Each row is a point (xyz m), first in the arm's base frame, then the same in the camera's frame.
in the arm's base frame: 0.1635 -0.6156 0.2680
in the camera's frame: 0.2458 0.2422 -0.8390
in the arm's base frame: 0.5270 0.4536 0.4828
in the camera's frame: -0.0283 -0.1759 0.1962
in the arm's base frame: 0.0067 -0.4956 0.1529
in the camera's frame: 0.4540 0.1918 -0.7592
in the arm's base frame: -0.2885 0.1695 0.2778
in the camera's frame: 0.7298 0.1982 -0.0744
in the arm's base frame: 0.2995 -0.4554 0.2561
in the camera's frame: 0.1583 0.1029 -0.7076
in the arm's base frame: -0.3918 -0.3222 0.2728
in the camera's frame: 0.7536 0.4290 -0.5200
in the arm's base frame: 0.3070 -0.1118 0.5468
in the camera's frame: 0.0490 0.1962 -0.2810
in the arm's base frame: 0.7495 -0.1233 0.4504
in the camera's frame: -0.2781 -0.1055 -0.3660
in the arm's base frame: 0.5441 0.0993 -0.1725
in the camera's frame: 0.2458 -0.5583 -0.3816
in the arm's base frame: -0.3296 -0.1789 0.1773
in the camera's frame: 0.7692 0.2704 -0.4299
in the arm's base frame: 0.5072 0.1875 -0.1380
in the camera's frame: 0.2712 -0.5449 -0.2841
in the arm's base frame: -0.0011 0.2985 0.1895
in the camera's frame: 0.5489 -0.0676 -0.0138
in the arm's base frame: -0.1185 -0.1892 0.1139
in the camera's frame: 0.6214 0.1149 -0.4815
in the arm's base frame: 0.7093 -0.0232 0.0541
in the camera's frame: -0.0271 -0.4257 -0.4218
